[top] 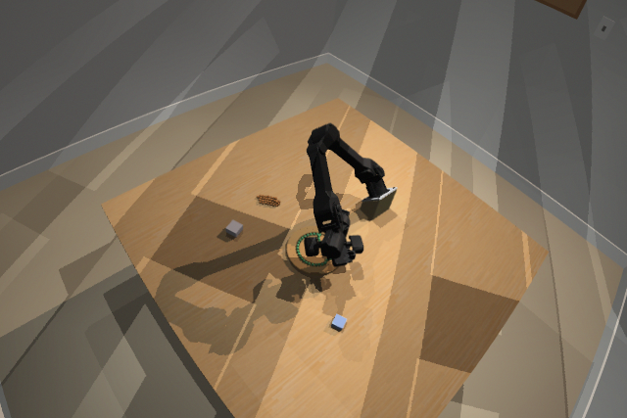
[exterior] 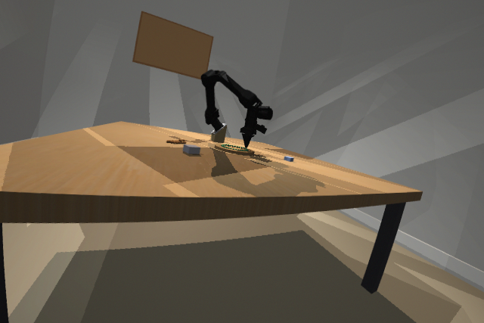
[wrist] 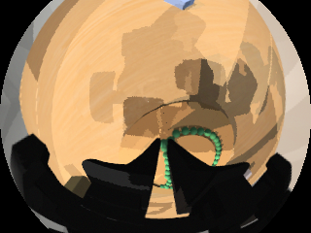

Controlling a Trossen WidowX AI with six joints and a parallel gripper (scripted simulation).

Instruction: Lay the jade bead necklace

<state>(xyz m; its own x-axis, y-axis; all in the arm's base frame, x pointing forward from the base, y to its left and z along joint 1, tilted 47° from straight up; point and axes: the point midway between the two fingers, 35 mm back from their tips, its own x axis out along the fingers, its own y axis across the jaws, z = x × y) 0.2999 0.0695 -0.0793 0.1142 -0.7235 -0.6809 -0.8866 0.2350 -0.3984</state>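
Now: the round wooden bead board 10 mm ahead of my gripper tip, 60 mm to the right of it and 10 mm below it. From my gripper tip the other things lie so: blue block: 110 mm ahead, 200 mm to the left, 10 mm below; then pale grey block: 220 mm ahead, 280 mm to the right, 10 mm below.
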